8 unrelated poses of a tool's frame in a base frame.
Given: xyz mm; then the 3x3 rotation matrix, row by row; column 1 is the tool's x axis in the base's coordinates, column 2 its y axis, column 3 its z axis. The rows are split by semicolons.
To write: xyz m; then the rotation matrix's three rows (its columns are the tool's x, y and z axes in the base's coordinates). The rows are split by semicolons. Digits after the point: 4 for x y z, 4 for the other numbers.
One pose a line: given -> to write
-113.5, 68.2, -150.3; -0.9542, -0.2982, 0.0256; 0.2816, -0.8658, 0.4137; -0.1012, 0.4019, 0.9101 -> -0.1135, 0.0682, -0.1503; -0.9542, -0.2982, 0.0256; 0.2816, -0.8658, 0.4137; -0.1012, 0.4019, 0.9101
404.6, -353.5, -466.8; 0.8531, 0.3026, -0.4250; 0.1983, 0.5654, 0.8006; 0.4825, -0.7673, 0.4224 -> 0.4046, -0.3535, -0.4668; 0.8531, 0.3026, -0.4250; 0.1983, 0.5654, 0.8006; 0.4825, -0.7673, 0.4224
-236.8, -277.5, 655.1; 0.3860, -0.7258, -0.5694; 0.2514, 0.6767, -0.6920; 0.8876, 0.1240, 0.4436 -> -0.2368, -0.2775, 0.6551; 0.3860, -0.7258, -0.5694; 0.2514, 0.6767, -0.6920; 0.8876, 0.1240, 0.4436
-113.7, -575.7, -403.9; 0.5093, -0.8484, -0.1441; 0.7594, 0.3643, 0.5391; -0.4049, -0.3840, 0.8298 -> -0.1137, -0.5757, -0.4039; 0.5093, -0.8484, -0.1441; 0.7594, 0.3643, 0.5391; -0.4049, -0.3840, 0.8298
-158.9, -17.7, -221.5; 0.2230, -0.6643, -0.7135; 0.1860, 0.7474, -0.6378; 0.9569, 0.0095, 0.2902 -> -0.1589, -0.0177, -0.2215; 0.2230, -0.6643, -0.7135; 0.1860, 0.7474, -0.6378; 0.9569, 0.0095, 0.2902
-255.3, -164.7, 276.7; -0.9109, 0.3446, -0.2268; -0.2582, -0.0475, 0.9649; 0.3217, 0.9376, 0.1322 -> -0.2553, -0.1647, 0.2767; -0.9109, 0.3446, -0.2268; -0.2582, -0.0475, 0.9649; 0.3217, 0.9376, 0.1322
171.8, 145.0, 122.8; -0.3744, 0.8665, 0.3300; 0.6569, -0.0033, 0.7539; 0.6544, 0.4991, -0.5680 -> 0.1718, 0.1450, 0.1228; -0.3744, 0.8665, 0.3300; 0.6569, -0.0033, 0.7539; 0.6544, 0.4991, -0.5680
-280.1, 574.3, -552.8; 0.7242, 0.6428, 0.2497; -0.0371, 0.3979, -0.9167; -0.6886, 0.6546, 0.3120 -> -0.2801, 0.5743, -0.5528; 0.7242, 0.6428, 0.2497; -0.0371, 0.3979, -0.9167; -0.6886, 0.6546, 0.3120
